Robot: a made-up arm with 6 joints.
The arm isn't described. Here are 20 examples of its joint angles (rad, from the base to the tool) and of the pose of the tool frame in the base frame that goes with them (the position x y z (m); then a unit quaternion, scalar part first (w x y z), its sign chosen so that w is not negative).
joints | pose
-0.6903 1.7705 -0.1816 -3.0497 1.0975 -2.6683 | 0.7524 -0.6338 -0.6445 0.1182 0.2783 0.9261 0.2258
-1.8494 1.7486 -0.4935 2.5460 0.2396 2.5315 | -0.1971 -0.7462 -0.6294 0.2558 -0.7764 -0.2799 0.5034
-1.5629 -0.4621 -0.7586 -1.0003 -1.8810 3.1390 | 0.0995 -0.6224 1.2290 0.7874 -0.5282 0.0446 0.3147
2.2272 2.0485 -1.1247 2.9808 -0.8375 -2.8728 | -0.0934 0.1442 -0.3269 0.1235 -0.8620 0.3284 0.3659
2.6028 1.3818 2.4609 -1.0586 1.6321 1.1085 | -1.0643 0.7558 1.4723 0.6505 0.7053 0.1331 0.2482
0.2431 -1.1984 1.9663 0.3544 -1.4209 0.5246 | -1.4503 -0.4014 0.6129 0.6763 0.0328 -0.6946 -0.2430
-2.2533 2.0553 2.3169 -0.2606 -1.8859 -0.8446 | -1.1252 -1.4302 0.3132 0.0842 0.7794 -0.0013 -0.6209
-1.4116 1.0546 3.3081 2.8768 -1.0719 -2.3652 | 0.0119 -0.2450 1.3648 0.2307 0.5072 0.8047 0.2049
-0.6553 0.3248 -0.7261 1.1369 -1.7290 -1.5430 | 0.8238 -0.7665 0.7265 0.2107 -0.0934 0.5276 -0.8176
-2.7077 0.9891 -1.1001 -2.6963 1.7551 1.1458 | -0.7144 -0.2759 0.1755 0.7318 -0.4288 -0.5042 0.1623
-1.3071 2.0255 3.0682 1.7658 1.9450 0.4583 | 0.4435 -1.2293 0.7933 0.0244 -0.9677 -0.1318 0.2134
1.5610 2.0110 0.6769 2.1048 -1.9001 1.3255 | 0.1117 1.5885 -0.6882 0.4572 0.8367 0.0694 0.2933
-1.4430 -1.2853 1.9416 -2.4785 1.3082 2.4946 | -0.2647 1.5097 0.4609 0.3428 -0.2590 -0.8555 -0.2890
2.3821 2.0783 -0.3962 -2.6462 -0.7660 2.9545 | -0.4300 0.3547 -0.8647 0.0716 -0.6707 0.3447 0.6528
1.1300 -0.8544 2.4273 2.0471 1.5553 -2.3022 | -0.6436 -1.1184 0.7444 0.2671 -0.0995 -0.9309 0.2285
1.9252 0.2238 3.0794 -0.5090 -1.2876 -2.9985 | 0.0941 -0.4135 1.4597 0.4755 -0.2449 -0.6518 -0.5376
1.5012 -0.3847 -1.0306 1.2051 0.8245 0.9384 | -0.0271 0.7752 0.9871 0.1876 -0.3836 -0.6824 0.5932
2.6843 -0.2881 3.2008 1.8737 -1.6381 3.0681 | 0.6902 -0.2144 0.7970 0.6321 -0.4867 -0.2269 0.5587
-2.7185 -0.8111 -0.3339 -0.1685 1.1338 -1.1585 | -0.1530 -0.0492 1.8021 0.4745 -0.5092 -0.5640 -0.4443
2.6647 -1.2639 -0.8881 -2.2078 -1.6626 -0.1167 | -0.0134 -0.0994 1.3083 0.6440 0.1897 -0.5485 -0.4984
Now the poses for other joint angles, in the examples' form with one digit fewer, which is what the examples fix.
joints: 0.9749 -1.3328 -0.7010 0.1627 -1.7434 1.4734
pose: -0.053 -0.112 1.234 0.397 -0.729 0.112 0.547
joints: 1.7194 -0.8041 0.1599 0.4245 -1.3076 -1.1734
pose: 0.059 -0.075 1.878 0.746 0.274 0.370 0.481
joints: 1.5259 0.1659 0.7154 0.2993 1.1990 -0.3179
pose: 0.011 0.957 2.127 0.354 0.484 -0.563 0.569
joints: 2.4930 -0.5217 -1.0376 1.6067 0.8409 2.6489
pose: -0.587 0.334 1.019 0.121 -0.186 0.908 0.356
